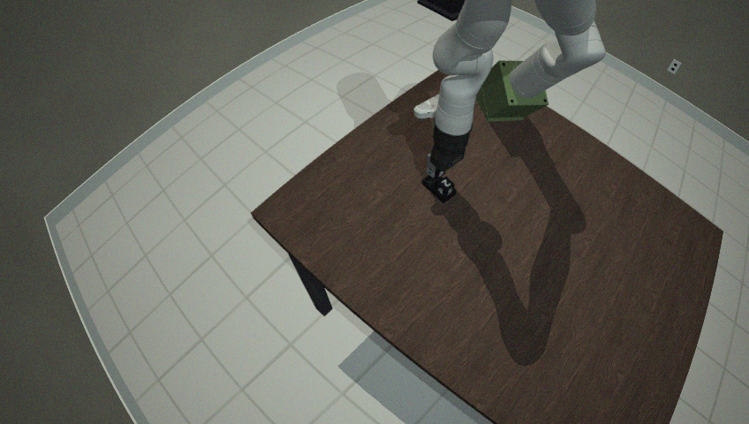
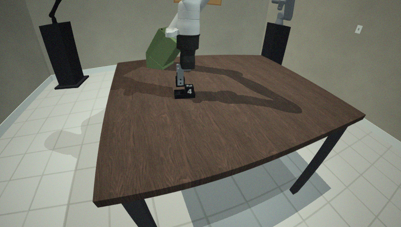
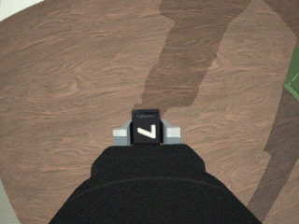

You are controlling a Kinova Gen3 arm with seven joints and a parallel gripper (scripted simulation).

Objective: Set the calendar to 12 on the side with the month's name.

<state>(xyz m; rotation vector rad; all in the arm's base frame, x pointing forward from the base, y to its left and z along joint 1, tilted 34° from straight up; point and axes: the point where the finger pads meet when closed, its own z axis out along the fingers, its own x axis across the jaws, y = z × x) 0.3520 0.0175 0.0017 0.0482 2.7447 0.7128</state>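
Now: the black tray 60 mm below my hand and 20 mm to the left of it.
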